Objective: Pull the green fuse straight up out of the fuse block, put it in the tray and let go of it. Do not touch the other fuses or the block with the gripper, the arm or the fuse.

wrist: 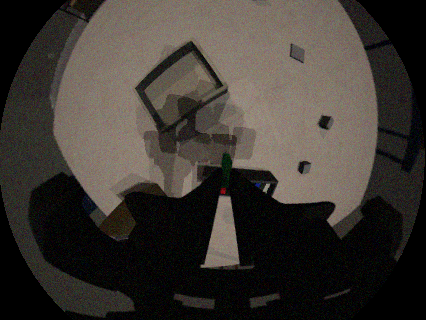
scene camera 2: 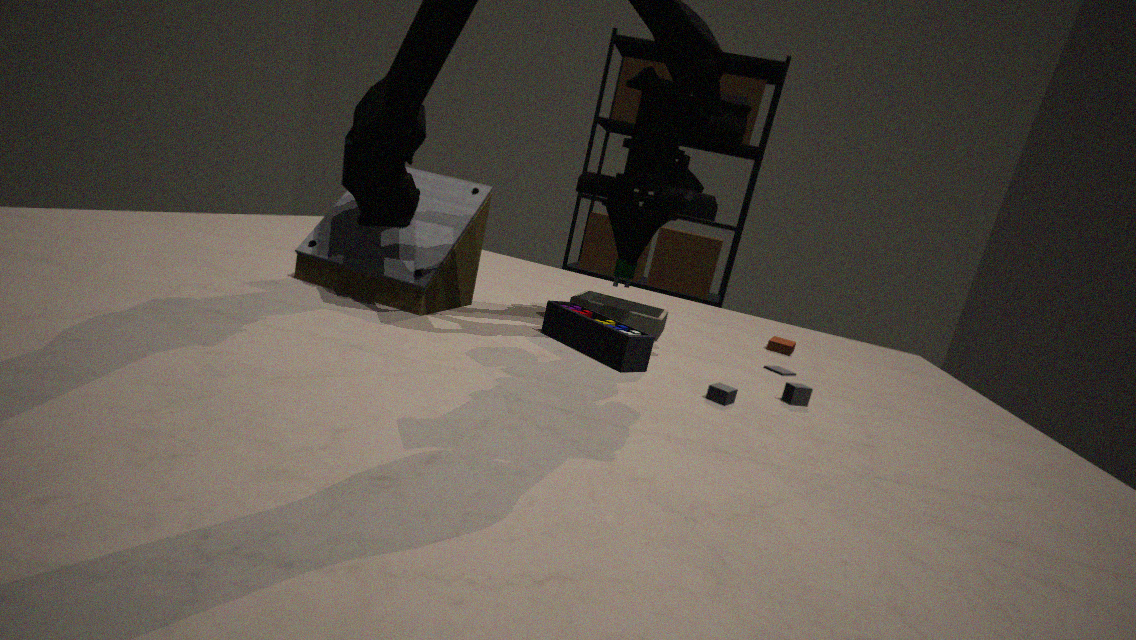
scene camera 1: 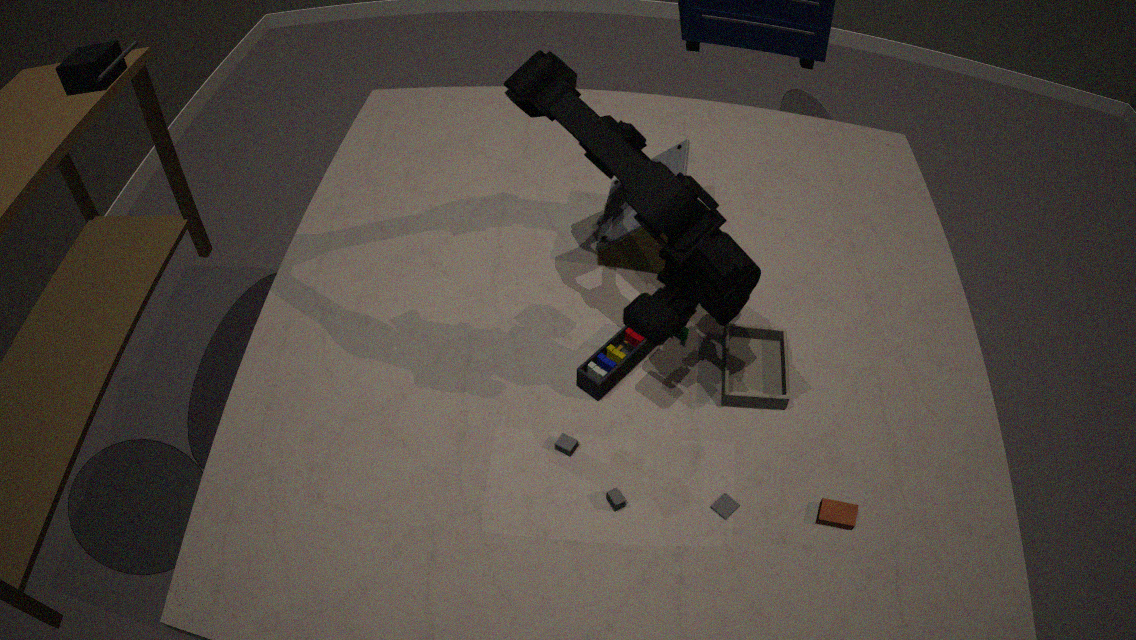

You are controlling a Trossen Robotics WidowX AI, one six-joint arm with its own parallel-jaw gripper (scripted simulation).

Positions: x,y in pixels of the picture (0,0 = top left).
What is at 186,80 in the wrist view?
A grey tray.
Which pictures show the gripper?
The wrist view, scene camera 2 and scene camera 1: all of them.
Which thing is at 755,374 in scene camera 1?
A grey tray.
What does the gripper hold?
A green fuse.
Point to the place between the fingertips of the gripper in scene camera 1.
678,328
